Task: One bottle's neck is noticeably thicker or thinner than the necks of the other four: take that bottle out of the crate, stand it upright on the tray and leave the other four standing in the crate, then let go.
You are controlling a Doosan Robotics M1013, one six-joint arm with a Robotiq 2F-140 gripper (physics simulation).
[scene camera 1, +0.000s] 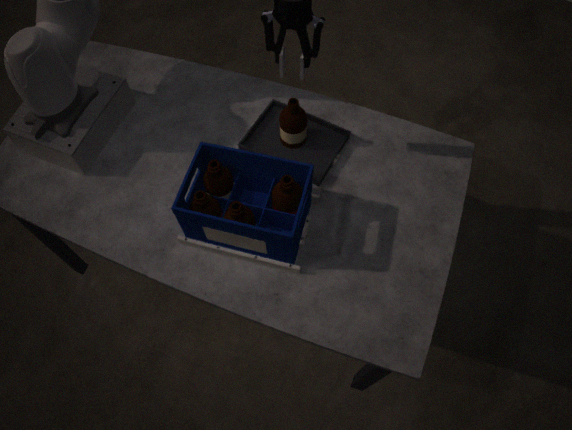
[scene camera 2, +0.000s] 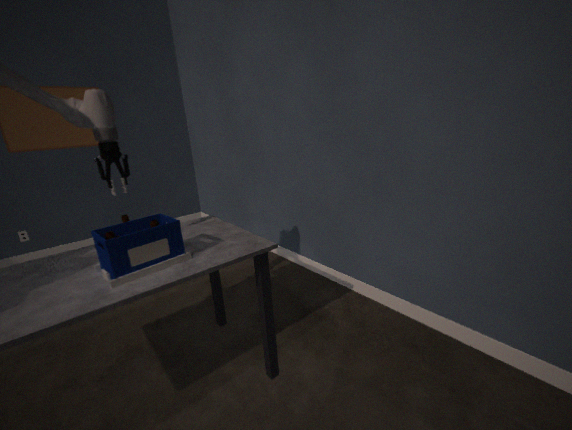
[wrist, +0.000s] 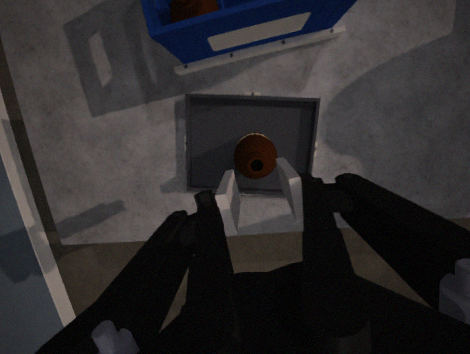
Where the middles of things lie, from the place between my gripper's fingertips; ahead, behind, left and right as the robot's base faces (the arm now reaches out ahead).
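Labels:
Pale strip point(scene camera 1: 209, 247): far to the right of my hand and far below it. Brown bottle point(scene camera 1: 293, 120): my hand is 180 mm above it and 10 mm to the right of it.

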